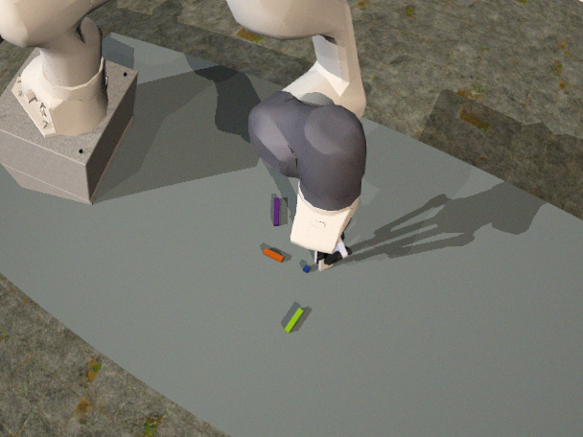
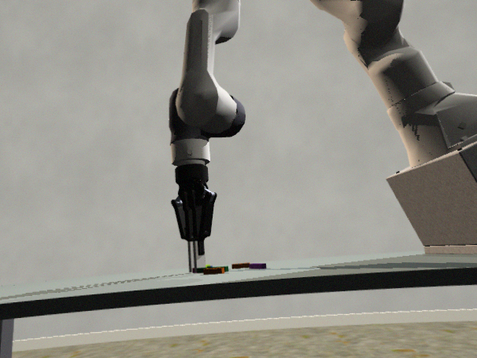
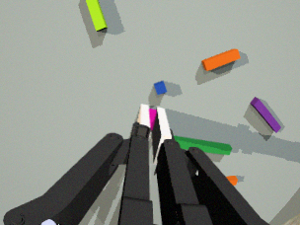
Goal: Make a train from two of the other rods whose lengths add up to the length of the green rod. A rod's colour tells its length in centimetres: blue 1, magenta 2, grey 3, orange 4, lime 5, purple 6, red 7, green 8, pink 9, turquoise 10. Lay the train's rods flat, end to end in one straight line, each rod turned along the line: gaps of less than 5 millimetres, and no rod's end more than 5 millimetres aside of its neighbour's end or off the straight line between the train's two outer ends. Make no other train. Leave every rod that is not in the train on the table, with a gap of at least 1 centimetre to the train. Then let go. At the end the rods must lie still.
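Now: hand 2 cm past the blue rod, 3 cm to the left of it and 3 cm above it. From my hand the other things lie so: lime rod 2 cm ahead, 13 cm to the right, 3 cm below; then magenta rod 3 cm below; then green rod 5 cm behind, 5 cm to the left, 3 cm below.
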